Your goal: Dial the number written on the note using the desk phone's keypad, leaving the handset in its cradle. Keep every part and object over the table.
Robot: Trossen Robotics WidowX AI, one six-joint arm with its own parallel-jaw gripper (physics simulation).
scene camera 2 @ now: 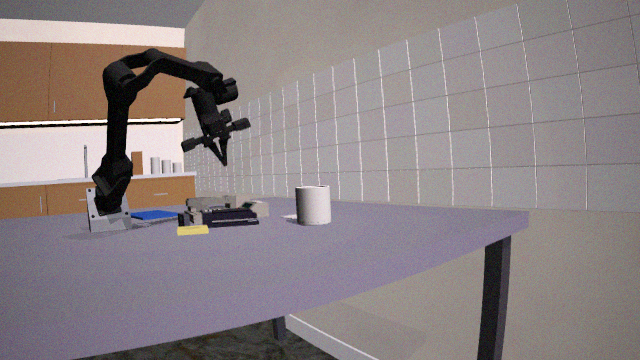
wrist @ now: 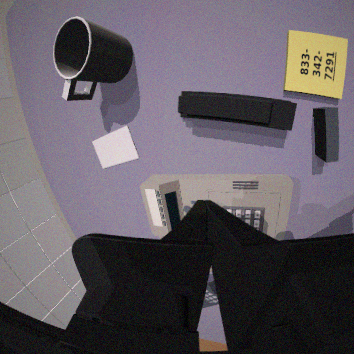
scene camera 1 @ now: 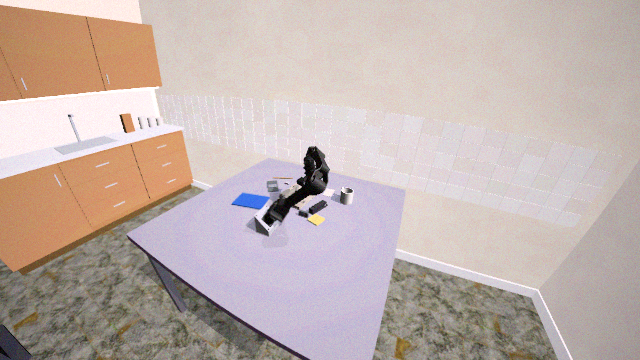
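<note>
The beige desk phone lies on the table, partly hidden by my arm and fingers. Its dark display and part of its keypad show in the wrist view; the lower keys are hidden. I cannot make out the handset in the wrist view. The yellow note reads 833-342-7291. My gripper is shut and empty, pointing down high above the phone. In the wrist view its tips overlap the area between display and keypad.
A mug stands near white paper. A long black object and a small dark block lie between phone and note. A blue flat item, grey device and pencil lie beyond the phone.
</note>
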